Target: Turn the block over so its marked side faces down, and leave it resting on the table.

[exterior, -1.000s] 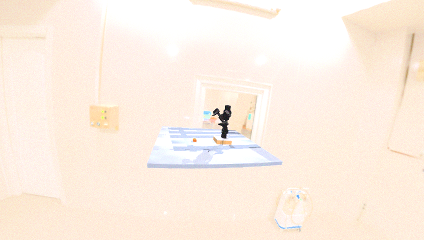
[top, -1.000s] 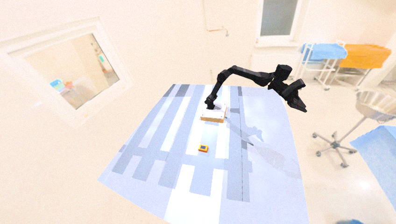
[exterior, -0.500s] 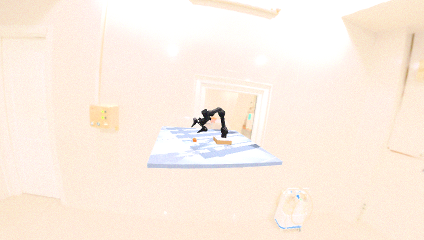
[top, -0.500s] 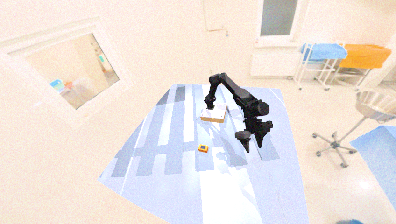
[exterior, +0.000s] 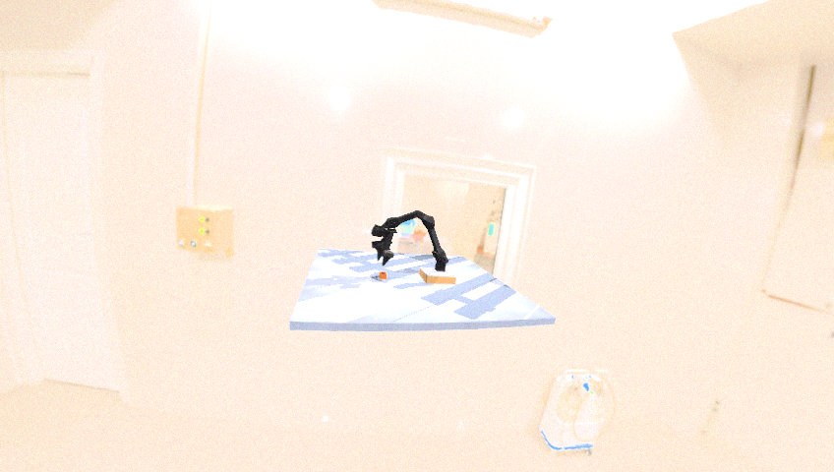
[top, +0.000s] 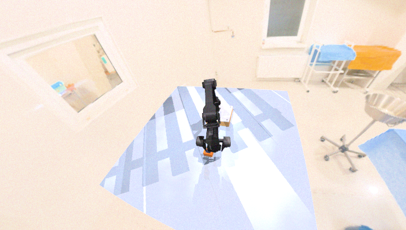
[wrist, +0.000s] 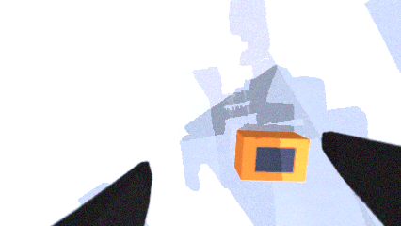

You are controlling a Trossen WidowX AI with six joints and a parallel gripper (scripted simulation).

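The orange block is 9 cm below my gripper tip, 6 cm to the right of it and 3 cm behind it.
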